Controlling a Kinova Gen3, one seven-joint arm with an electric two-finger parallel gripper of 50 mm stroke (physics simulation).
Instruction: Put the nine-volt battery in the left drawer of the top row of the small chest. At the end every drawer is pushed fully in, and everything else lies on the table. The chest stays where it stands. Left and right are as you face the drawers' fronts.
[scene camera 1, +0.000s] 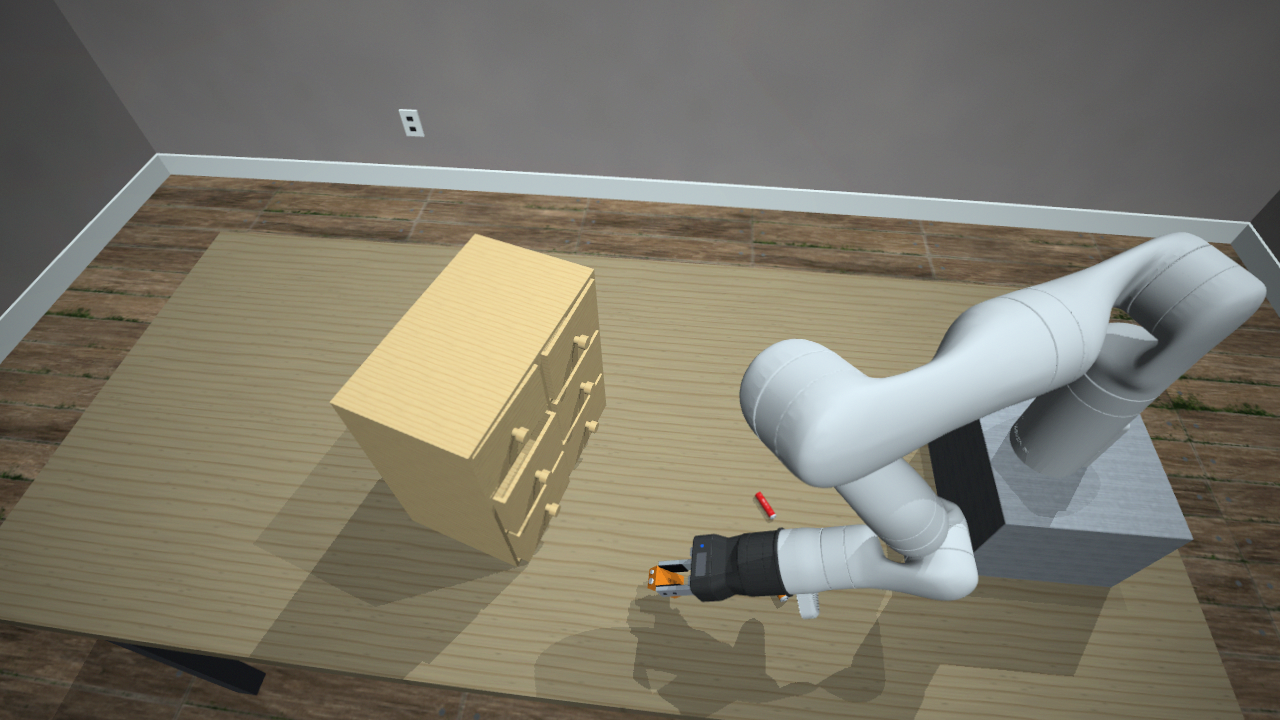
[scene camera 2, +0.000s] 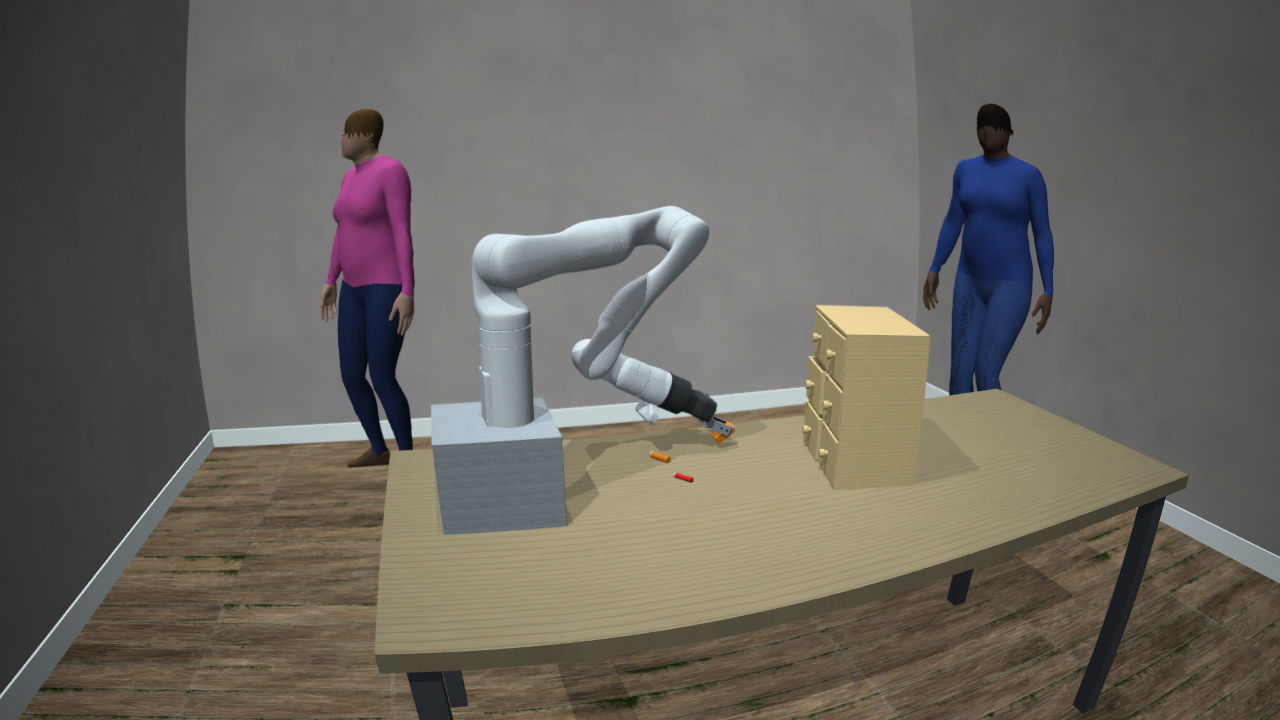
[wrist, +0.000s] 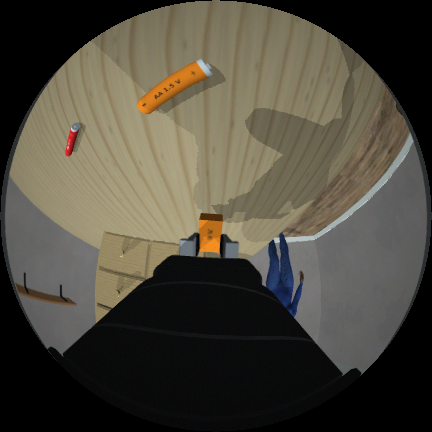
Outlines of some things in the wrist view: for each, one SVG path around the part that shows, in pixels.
My gripper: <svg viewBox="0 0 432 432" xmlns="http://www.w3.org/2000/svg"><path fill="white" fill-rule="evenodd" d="M62 353L63 357L75 369L112 395L152 412L192 420L234 420L277 411L314 395L342 376L342 372L314 342L274 293L262 285L262 276L251 262L245 258L237 258L239 243L231 241L225 233L220 235L220 257L197 256L199 251L198 232L192 233L188 238L179 239L179 255L169 255L154 268L151 277L138 284Z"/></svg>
A nine-volt battery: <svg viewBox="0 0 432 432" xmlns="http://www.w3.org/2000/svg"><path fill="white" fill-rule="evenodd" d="M200 213L198 231L199 251L219 252L222 214Z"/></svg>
An orange cylindrical battery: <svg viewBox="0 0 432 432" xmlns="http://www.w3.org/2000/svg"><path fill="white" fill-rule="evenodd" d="M211 67L207 62L204 63L201 58L185 65L145 93L136 102L137 108L145 114L151 113L159 105L180 91L213 75L210 71Z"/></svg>
